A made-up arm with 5 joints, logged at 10 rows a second.
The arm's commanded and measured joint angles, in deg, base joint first. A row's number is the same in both.
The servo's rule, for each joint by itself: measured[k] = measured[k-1] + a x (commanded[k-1-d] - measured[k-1]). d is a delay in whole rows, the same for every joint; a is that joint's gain. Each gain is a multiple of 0.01, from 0.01 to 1. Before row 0 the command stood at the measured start. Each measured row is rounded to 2 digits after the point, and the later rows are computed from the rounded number. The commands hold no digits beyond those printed.
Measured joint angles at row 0:
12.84, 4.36, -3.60, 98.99, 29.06
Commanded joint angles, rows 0 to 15:
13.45, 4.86, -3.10, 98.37, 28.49
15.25, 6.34, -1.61, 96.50, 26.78
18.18, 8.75, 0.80, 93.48, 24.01
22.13, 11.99, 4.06, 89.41, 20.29
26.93, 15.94, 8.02, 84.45, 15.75
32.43, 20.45, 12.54, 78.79, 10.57
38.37, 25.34, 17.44, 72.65, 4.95
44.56, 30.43, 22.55, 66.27, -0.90
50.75, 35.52, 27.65, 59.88, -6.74
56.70, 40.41, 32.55, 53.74, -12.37
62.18, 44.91, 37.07, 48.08, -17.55
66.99, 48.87, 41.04, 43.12, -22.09
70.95, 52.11, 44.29, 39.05, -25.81
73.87, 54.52, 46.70, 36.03, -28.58
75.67, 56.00, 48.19, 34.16, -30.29
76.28, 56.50, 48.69, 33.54, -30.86
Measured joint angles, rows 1 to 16:
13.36, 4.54, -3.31, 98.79, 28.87
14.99, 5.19, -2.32, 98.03, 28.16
17.73, 6.47, -0.51, 96.53, 26.75
21.51, 8.46, 2.14, 94.18, 24.55
26.17, 11.15, 5.55, 90.97, 21.56
31.55, 14.50, 9.60, 86.95, 17.82
37.42, 18.40, 14.15, 82.23, 13.44
43.56, 22.73, 19.02, 76.96, 8.56
49.74, 27.33, 24.03, 71.32, 3.36
55.73, 32.04, 28.97, 65.52, -1.99
61.28, 36.67, 33.67, 59.76, -7.28
66.19, 41.06, 37.94, 54.27, -12.32
70.28, 45.04, 41.62, 49.25, -16.91
73.37, 48.45, 44.57, 44.89, -20.88
75.35, 51.17, 46.67, 41.35, -24.08
76.15, 53.09, 47.84, 38.77, -26.39
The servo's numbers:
d 0
a 0.86 0.36 0.58 0.33 0.34

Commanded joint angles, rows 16 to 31:
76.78, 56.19, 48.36, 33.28, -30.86
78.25, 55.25, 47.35, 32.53, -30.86
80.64, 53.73, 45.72, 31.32, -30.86
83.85, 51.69, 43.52, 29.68, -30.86
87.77, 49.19, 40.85, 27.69, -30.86
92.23, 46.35, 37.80, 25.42, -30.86
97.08, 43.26, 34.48, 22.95, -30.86
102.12, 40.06, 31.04, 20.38, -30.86
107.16, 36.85, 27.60, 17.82, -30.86
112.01, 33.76, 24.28, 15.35, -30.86
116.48, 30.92, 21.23, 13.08, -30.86
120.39, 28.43, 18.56, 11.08, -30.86
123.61, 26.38, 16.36, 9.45, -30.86
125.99, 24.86, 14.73, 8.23, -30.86
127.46, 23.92, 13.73, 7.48, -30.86
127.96, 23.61, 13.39, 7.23, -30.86
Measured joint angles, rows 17 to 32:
76.69, 54.21, 48.14, 36.96, -27.91
78.03, 54.58, 47.68, 35.50, -28.91
80.27, 54.27, 46.54, 34.12, -29.57
83.35, 53.34, 44.79, 32.65, -30.01
87.15, 51.85, 42.50, 31.01, -30.30
91.52, 49.87, 39.77, 29.17, -30.49
96.30, 47.49, 36.70, 27.12, -30.62
101.31, 44.82, 33.42, 24.90, -30.70
106.34, 41.95, 30.04, 22.56, -30.75
111.22, 39.00, 26.70, 20.18, -30.79
115.74, 36.09, 23.53, 17.84, -30.81
119.74, 33.33, 20.65, 15.61, -30.83
123.07, 30.83, 18.16, 13.58, -30.84
125.58, 28.68, 16.17, 11.81, -30.85
127.20, 26.97, 14.75, 10.38, -30.85
127.85, 25.76, 13.96, 9.34, -30.85

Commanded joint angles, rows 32 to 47:
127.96, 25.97, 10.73, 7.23, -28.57
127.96, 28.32, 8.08, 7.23, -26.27
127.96, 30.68, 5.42, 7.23, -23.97
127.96, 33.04, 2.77, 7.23, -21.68
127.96, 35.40, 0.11, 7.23, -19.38
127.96, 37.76, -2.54, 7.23, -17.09
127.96, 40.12, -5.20, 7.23, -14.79
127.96, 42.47, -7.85, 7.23, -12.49
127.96, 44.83, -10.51, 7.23, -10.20
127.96, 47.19, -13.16, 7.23, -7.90
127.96, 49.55, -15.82, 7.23, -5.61
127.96, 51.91, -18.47, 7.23, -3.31
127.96, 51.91, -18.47, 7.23, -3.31
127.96, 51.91, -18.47, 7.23, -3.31
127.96, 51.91, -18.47, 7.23, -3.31
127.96, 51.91, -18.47, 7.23, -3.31
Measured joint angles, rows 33 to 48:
127.94, 25.84, 12.09, 8.64, -30.07
127.96, 26.73, 9.76, 8.17, -28.78
127.96, 28.15, 7.24, 7.86, -27.14
127.96, 29.91, 4.65, 7.65, -25.28
127.96, 31.89, 2.02, 7.51, -23.27
127.96, 34.00, -0.62, 7.42, -21.17
127.96, 36.20, -3.28, 7.36, -19.00
127.96, 38.46, -5.93, 7.32, -16.79
127.96, 40.75, -8.59, 7.29, -14.55
127.96, 43.07, -11.24, 7.27, -12.29
127.96, 45.40, -13.90, 7.26, -10.02
127.96, 47.74, -16.55, 7.25, -7.74
127.96, 49.24, -17.66, 7.24, -6.23
127.96, 50.20, -18.13, 7.24, -5.24
127.96, 50.82, -18.33, 7.24, -4.58
127.96, 51.21, -18.41, 7.24, -4.15

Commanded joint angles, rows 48 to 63:
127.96, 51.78, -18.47, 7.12, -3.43
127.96, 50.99, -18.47, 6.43, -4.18
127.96, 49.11, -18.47, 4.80, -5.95
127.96, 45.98, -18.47, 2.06, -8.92
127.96, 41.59, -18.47, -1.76, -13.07
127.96, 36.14, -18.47, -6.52, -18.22
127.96, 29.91, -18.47, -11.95, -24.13
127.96, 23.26, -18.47, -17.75, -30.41
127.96, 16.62, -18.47, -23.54, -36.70
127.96, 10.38, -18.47, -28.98, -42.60
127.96, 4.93, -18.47, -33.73, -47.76
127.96, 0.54, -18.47, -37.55, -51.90
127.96, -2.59, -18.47, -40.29, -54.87
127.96, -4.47, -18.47, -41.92, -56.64
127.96, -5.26, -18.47, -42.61, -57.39
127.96, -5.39, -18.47, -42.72, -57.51
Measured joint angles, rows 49 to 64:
127.96, 51.42, -18.44, 7.20, -3.91
127.96, 51.27, -18.46, 6.95, -4.00
127.96, 50.49, -18.47, 6.24, -4.66
127.96, 48.87, -18.47, 4.86, -6.11
127.96, 46.25, -18.47, 2.68, -8.48
127.96, 42.61, -18.47, -0.36, -11.79
127.96, 38.04, -18.47, -4.18, -15.99
127.96, 32.72, -18.47, -8.66, -20.89
127.96, 26.92, -18.47, -13.57, -26.27
127.96, 20.97, -18.47, -18.66, -31.82
127.96, 15.20, -18.47, -23.63, -37.24
127.96, 9.92, -18.47, -28.22, -42.22
127.96, 5.42, -18.47, -32.20, -46.52
127.96, 1.86, -18.47, -35.41, -49.96
127.96, -0.70, -18.47, -37.79, -52.49
127.96, -2.39, -18.47, -39.42, -54.20

